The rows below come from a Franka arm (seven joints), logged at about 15 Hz.
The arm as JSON. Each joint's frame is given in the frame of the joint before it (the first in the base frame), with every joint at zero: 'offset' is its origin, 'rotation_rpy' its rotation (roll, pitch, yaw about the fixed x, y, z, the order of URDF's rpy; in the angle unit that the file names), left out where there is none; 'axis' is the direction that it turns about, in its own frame. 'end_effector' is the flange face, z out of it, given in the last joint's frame.
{
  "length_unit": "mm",
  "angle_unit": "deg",
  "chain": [
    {
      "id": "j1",
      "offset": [
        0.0,
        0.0,
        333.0
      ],
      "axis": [
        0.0,
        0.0,
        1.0
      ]
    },
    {
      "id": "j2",
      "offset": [
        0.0,
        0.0,
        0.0
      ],
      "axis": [
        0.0,
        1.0,
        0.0
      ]
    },
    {
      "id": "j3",
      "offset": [
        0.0,
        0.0,
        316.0
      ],
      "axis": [
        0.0,
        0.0,
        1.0
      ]
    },
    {
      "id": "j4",
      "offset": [
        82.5,
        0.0,
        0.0
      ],
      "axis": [
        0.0,
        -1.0,
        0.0
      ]
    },
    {
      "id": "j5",
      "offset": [
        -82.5,
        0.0,
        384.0
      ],
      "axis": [
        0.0,
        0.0,
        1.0
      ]
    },
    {
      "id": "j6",
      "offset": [
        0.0,
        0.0,
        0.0
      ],
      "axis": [
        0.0,
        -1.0,
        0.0
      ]
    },
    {
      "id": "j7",
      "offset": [
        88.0,
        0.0,
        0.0
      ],
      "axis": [
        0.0,
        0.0,
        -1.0
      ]
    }
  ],
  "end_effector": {
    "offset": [
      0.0,
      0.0,
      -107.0
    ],
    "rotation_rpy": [
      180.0,
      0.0,
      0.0
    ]
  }
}
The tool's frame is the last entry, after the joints.
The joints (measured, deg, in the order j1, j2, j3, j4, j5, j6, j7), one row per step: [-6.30, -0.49, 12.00, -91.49, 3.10, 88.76, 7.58]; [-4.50, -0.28, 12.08, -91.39, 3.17, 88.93, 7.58]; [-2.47, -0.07, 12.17, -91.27, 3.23, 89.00, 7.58]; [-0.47, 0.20, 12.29, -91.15, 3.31, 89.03, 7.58]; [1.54, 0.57, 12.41, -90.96, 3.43, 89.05, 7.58]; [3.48, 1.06, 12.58, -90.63, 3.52, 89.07, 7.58]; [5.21, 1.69, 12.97, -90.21, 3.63, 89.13, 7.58]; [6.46, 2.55, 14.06, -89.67, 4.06, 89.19, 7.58]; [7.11, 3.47, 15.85, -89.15, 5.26, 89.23, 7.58]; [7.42, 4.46, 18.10, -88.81, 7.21, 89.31, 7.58]
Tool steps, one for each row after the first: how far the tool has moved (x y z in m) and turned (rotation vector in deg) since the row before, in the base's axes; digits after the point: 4 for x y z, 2 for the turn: [-0.0009, 0.0180, -0.0009, 0.12, -0.05, 1.87]; [-0.0021, 0.0202, -0.0009, 0.10, 0.03, 2.12]; [-0.0026, 0.0202, -0.0015, 0.11, 0.14, 2.12]; [-0.0029, 0.0203, -0.0019, 0.16, 0.19, 2.13]; [-0.0029, 0.0200, -0.0019, 0.16, 0.17, 2.11]; [-0.0029, 0.0202, -0.0024, 0.21, 0.20, 2.11]; [-0.0035, 0.0227, -0.0035, 0.56, 0.44, 2.31]; [-0.0052, 0.0246, -0.0040, 1.31, 0.85, 2.38]; [-0.0072, 0.0265, -0.0056, 1.98, 1.42, 2.44]
